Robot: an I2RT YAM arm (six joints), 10 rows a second.
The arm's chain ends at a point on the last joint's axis. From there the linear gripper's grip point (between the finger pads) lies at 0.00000 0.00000 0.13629 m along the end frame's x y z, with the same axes.
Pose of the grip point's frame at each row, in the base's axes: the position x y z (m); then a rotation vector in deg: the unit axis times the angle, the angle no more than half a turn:
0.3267, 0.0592, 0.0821, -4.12, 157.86, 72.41
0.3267, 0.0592, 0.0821, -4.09, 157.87, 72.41
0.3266, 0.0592, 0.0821, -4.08, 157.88, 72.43
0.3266, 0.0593, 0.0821, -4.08, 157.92, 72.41
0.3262, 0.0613, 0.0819, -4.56, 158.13, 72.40
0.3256, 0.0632, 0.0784, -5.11, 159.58, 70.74
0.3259, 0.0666, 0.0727, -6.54, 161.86, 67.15
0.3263, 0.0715, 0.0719, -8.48, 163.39, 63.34
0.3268, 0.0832, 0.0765, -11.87, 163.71, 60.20
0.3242, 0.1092, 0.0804, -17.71, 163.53, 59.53
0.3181, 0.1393, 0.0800, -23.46, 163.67, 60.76
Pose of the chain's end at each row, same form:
0.3158, -0.0441, 0.1704, -4.12, 157.86, 72.41
0.3158, -0.0441, 0.1704, -4.09, 157.87, 72.41
0.3158, -0.0441, 0.1704, -4.08, 157.88, 72.43
0.3158, -0.0440, 0.1704, -4.08, 157.92, 72.41
0.3162, -0.0419, 0.1704, -4.56, 158.13, 72.40
0.3172, -0.0379, 0.1695, -5.11, 159.58, 70.74
0.3196, -0.0300, 0.1686, -6.54, 161.86, 67.15
0.3210, -0.0205, 0.1723, -8.48, 163.39, 63.34
0.3217, -0.0053, 0.1800, -11.87, 163.71, 60.20
0.3223, 0.0214, 0.1846, -17.71, 163.53, 59.53
0.3221, 0.0508, 0.1836, -23.46, 163.67, 60.76

